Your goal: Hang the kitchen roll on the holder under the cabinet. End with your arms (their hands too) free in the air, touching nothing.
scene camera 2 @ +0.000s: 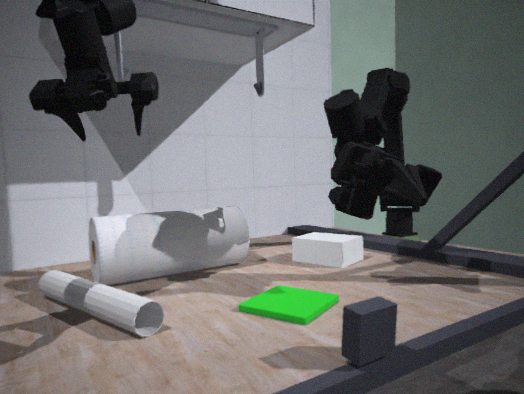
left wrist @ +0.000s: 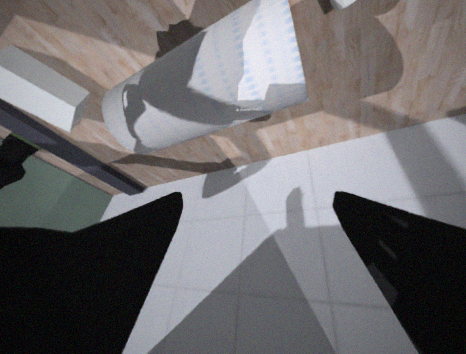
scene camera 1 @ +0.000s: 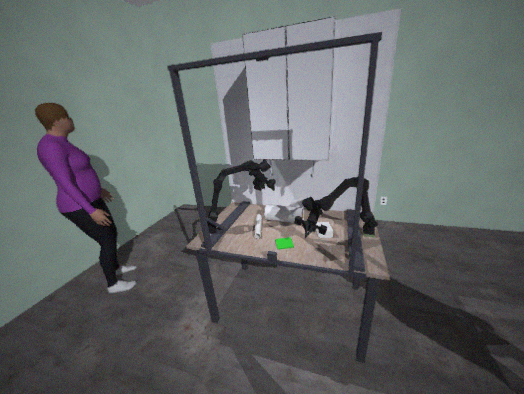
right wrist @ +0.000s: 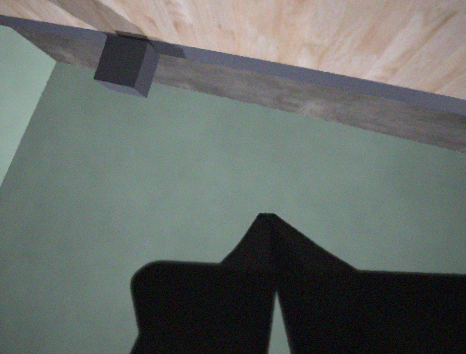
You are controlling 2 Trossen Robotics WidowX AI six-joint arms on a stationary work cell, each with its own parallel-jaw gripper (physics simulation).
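Places are measured from the left arm's base along level axes (x ahead, y left, z up), in metres.
Pixels of known places: left gripper, fingertip midpoint: (scene camera 2: 112,137) (left wrist: 256,199) (scene camera 1: 269,189); right gripper, fingertip midpoint: (scene camera 2: 424,201) (scene camera 1: 305,237) (right wrist: 265,220); left arm's base at its link origin: (scene camera 1: 211,231); right arm's base at its link origin: (scene camera 2: 399,234) (left wrist: 20,145) (scene camera 1: 368,231).
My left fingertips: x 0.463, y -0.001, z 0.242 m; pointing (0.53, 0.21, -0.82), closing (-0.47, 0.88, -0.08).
Note:
For each thing: its top centre in the pictures, then the offset to it from my left fingertips. "spot": a spot on its surface instead.
- kitchen roll at its top centre: (left wrist: 190,118) (scene camera 2: 170,211) (scene camera 1: 284,206) 0.089 m ahead, 0.050 m right, 0.139 m down
- white tube at its top centre: (scene camera 2: 92,283) (scene camera 1: 258,223) 0.128 m back, 0.066 m right, 0.220 m down
- green square at a spot on its surface: (scene camera 2: 289,304) (scene camera 1: 281,243) spot: 0.054 m back, 0.334 m right, 0.251 m down
- white block at its top centre: (scene camera 2: 326,236) (left wrist: 34,101) (scene camera 1: 323,226) 0.263 m ahead, 0.320 m right, 0.211 m down
- dark frame with a dark block, top centre: (scene camera 2: 368,303) (right wrist: 118,88) (scene camera 1: 271,252) 0.162 m back, 0.450 m right, 0.203 m down
The kitchen roll (scene camera 1: 277,213) (scene camera 2: 165,245) (left wrist: 210,75) lies on its side on the table near the back wall. The holder shows as two thin brackets, a left one (scene camera 1: 272,169) (scene camera 2: 118,50) and a right one (scene camera 1: 313,170) (scene camera 2: 259,62), hanging under the cabinet (scene camera 1: 310,90) with no roll between them. My left gripper (scene camera 1: 265,187) (scene camera 2: 111,137) (left wrist: 256,199) is open and empty, in the air above the roll. My right gripper (scene camera 1: 307,235) (right wrist: 265,220) is shut and empty, above the table to the right of the roll. Its fingertips are hard to make out in scene camera 2.
A white tube (scene camera 1: 258,226) (scene camera 2: 100,302) lies in front of the roll's left end. A green square (scene camera 1: 284,243) (scene camera 2: 289,304) lies in front. A white block (scene camera 1: 325,230) (scene camera 2: 320,249) (left wrist: 40,95) stands right of the roll. A dark frame with a dark block (scene camera 2: 369,332) (right wrist: 120,62) edges the table.

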